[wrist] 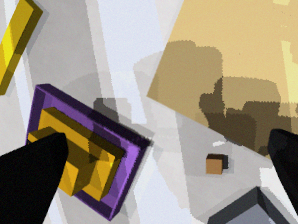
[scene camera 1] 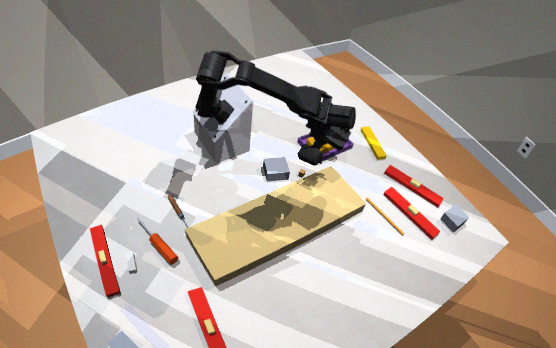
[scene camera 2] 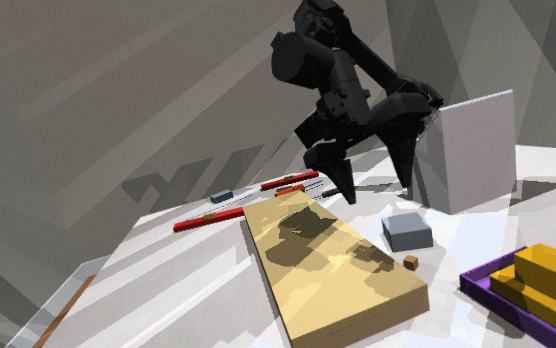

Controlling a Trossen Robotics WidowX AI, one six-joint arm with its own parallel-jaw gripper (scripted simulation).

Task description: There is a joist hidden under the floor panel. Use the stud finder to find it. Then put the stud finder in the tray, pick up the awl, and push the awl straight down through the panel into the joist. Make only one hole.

Labels:
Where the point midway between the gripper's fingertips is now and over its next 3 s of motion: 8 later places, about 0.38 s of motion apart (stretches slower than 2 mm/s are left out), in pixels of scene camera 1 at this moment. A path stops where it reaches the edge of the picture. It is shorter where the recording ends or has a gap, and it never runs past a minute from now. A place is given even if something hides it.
The gripper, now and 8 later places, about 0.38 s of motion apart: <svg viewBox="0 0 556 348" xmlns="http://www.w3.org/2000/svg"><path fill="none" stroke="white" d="M328 151L285 187L225 204L179 195L173 190L171 191L170 194L171 199L172 200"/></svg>

